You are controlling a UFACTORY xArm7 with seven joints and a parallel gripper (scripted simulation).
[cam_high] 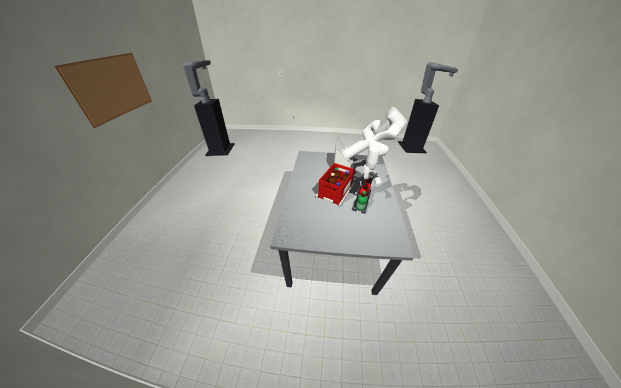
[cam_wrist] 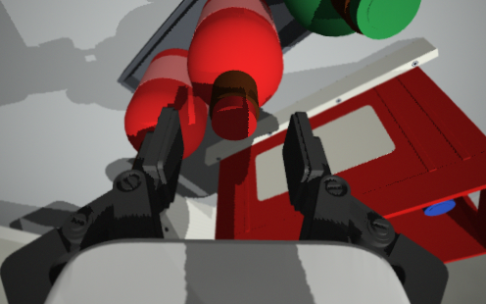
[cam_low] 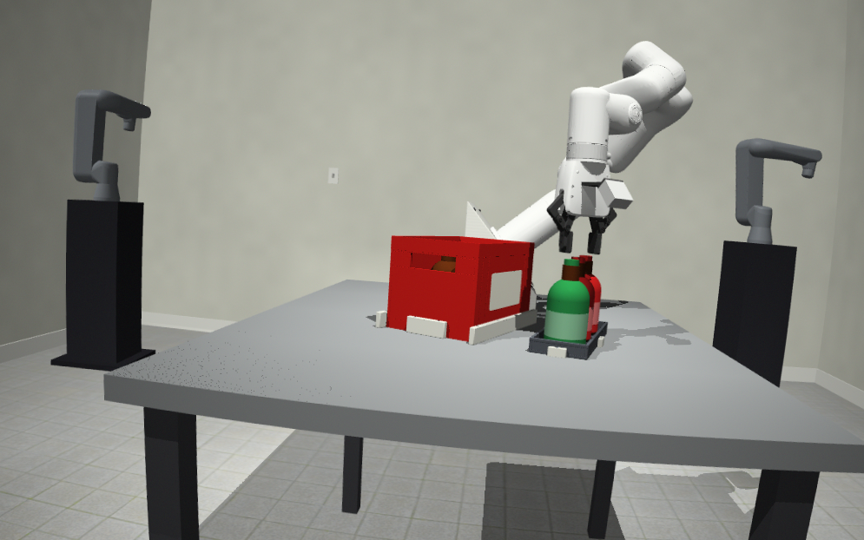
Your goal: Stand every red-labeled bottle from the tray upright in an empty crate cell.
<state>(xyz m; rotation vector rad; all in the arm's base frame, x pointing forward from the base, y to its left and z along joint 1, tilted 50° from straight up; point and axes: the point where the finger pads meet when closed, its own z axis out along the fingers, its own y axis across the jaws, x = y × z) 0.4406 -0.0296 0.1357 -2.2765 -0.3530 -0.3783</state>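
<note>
The green bottle is 8 cm ahead of my hand, 3 cm to the right of it and 10 cm below it. From my hand the other things lie so: dark tray: 17 cm below; then red-labeled bottle: 8 cm behind, 3 cm to the left, 10 cm below; then red crate: 11 cm behind, 20 cm to the right, 10 cm below.
</note>
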